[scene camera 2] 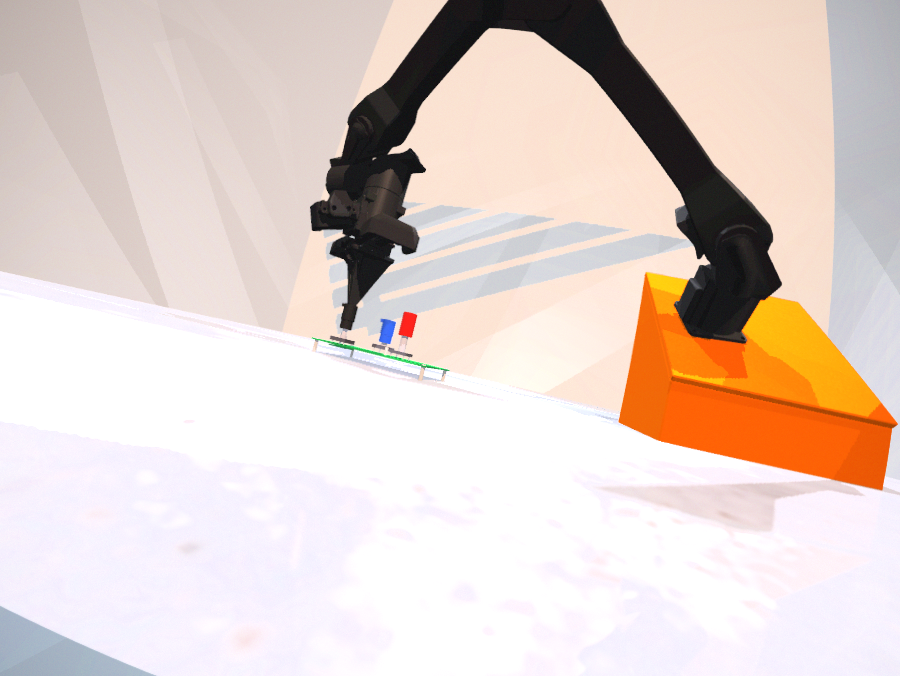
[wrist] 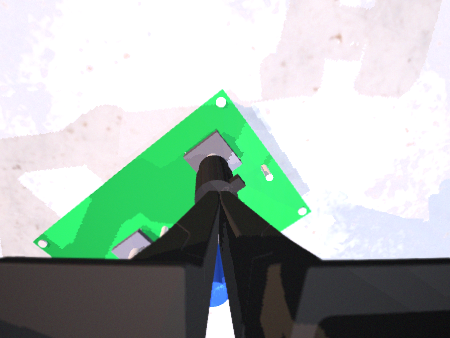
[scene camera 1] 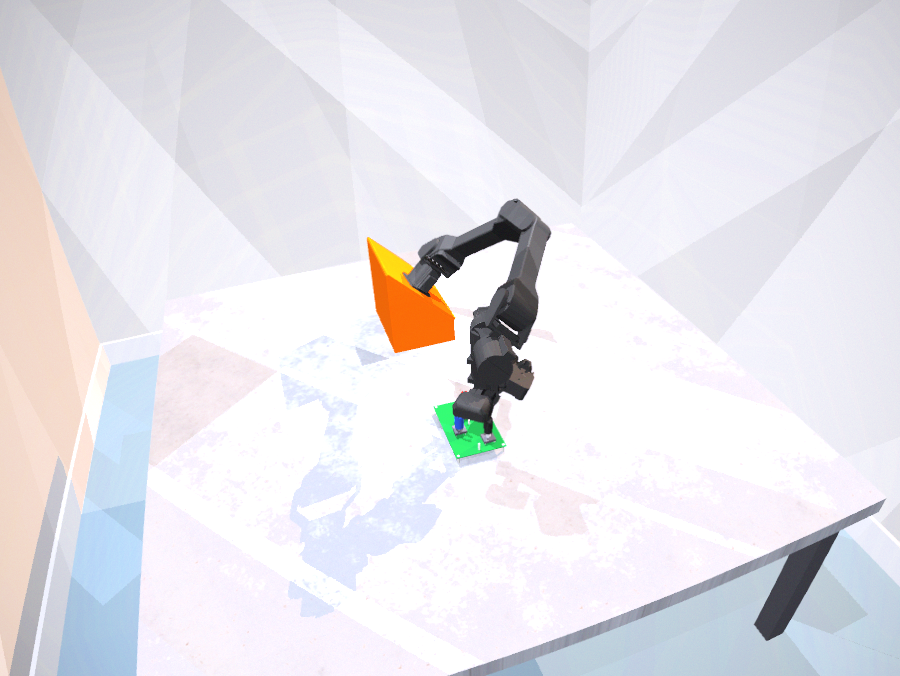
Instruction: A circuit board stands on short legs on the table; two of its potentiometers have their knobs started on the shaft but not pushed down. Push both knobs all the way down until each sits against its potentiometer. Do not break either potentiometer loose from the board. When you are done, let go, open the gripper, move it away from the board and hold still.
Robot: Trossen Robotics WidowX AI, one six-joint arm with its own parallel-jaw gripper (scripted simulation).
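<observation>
It's my gripper (scene camera 2: 351, 305) that I can see here, and the wrist camera has the gripper (wrist: 218, 201) too, same as scene camera 1 does, with the gripper (scene camera 1: 487, 418).
</observation>
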